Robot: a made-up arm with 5 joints. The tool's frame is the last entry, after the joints.
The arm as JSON. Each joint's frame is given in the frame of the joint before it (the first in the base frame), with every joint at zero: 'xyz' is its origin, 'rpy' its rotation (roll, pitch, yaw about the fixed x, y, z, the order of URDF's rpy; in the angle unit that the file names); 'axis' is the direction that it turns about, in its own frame. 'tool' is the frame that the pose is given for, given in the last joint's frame.
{
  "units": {
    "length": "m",
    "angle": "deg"
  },
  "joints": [
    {
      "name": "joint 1",
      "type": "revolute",
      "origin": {
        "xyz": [
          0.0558,
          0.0,
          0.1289
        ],
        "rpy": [
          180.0,
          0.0,
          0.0
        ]
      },
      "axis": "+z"
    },
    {
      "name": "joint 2",
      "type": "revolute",
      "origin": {
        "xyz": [
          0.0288,
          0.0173,
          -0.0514
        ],
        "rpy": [
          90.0,
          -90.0,
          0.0
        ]
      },
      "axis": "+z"
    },
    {
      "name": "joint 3",
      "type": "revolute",
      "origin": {
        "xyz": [
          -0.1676,
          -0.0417,
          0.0
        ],
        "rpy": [
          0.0,
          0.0,
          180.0
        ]
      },
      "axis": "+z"
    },
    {
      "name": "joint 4",
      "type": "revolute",
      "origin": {
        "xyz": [
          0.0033,
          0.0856,
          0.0
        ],
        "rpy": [
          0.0,
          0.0,
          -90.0
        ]
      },
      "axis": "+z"
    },
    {
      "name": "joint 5",
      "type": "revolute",
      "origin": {
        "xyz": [
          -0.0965,
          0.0,
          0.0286
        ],
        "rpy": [
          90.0,
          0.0,
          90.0
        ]
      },
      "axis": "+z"
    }
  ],
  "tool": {
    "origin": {
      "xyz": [
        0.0,
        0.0,
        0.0
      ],
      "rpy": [
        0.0,
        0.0,
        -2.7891
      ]
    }
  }
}
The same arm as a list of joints. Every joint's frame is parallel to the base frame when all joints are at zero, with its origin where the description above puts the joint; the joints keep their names.
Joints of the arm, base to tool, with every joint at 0 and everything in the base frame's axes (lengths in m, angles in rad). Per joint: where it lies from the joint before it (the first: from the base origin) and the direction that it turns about. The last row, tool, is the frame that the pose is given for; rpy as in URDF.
joint 1: axis 0 0 -1 origin 0.0558 0.0000 0.1289
joint 2: axis 0 1 0 origin 0.0288 -0.0173 0.0514
joint 3: axis 0 1 0 origin 0.0417 0.0000 0.1676
joint 4: axis 0 1 0 origin 0.0856 0.0000 0.0033
joint 5: axis -1 0 0 origin 0.0965 0.0286 0.0000
tool: origin 0.0000 0.0000 0.0000 rpy 1.5708 -1.5221 -1.5708

